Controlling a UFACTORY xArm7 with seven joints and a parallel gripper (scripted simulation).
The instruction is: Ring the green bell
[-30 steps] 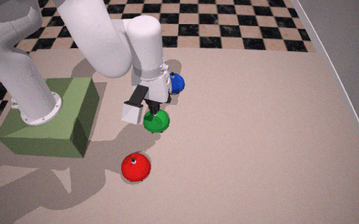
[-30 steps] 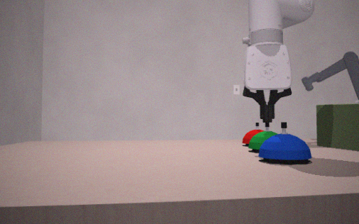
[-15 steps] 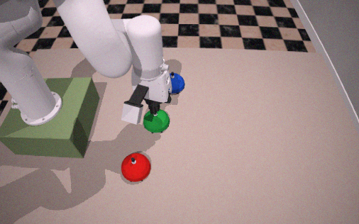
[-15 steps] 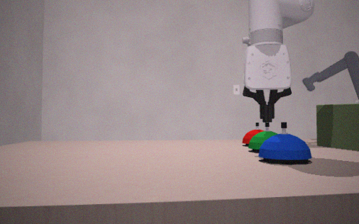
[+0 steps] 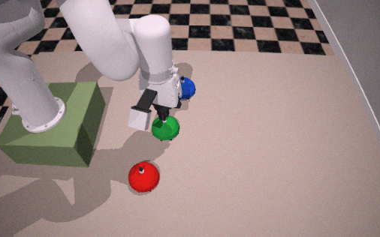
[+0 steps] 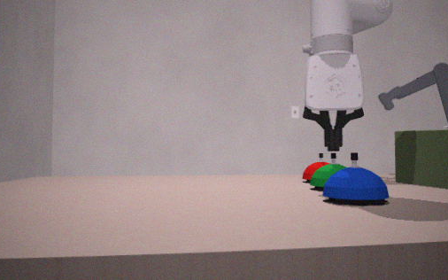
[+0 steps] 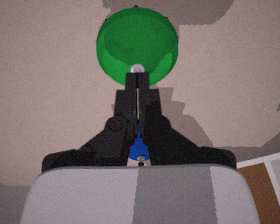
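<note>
The green bell is 50 mm below my hand. Round my hand: red bell (50 mm behind, 160 mm to the right, 50 mm below); then blue bell (50 mm ahead, 160 mm to the left, 50 mm below).
</note>
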